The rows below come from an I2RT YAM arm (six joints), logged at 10 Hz.
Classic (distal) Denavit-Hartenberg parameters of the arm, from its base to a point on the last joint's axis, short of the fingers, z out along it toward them. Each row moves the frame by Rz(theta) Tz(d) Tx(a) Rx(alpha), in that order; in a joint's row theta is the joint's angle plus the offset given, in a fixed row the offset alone. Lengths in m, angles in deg.
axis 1: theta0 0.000; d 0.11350; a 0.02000; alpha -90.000
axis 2: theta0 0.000; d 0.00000; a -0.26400; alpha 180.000
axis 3: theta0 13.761; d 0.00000; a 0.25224; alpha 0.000
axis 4: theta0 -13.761; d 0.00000; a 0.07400; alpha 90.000
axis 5: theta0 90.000; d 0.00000; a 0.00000; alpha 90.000
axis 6: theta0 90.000; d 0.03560; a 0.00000; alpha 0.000
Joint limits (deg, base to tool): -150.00..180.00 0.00..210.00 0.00..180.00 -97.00..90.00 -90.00..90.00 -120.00..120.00
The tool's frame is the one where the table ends.
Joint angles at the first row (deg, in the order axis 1, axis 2, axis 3, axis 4, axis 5, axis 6):
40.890, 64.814, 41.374, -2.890, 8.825, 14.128
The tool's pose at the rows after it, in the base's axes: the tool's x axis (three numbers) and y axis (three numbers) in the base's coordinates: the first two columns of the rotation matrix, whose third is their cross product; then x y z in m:
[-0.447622, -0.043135, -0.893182, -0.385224, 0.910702, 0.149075, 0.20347, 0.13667, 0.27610]
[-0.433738, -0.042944, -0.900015, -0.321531, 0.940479, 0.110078, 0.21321, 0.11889, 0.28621]
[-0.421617, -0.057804, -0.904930, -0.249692, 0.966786, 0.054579, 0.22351, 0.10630, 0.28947]
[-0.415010, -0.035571, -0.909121, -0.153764, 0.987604, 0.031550, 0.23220, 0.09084, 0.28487]
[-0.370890, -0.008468, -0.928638, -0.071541, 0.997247, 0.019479, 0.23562, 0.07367, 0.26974]
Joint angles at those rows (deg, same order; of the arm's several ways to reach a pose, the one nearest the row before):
34.932, 61.759, 42.715, -6.273, 7.198, 12.868
30.255, 61.304, 44.733, -8.612, 7.637, 10.549
26.850, 62.197, 45.976, -9.145, 9.880, 8.102
23.093, 62.739, 45.096, -7.502, 12.186, 7.646
19.320, 62.145, 40.233, -0.503, 13.699, 6.781

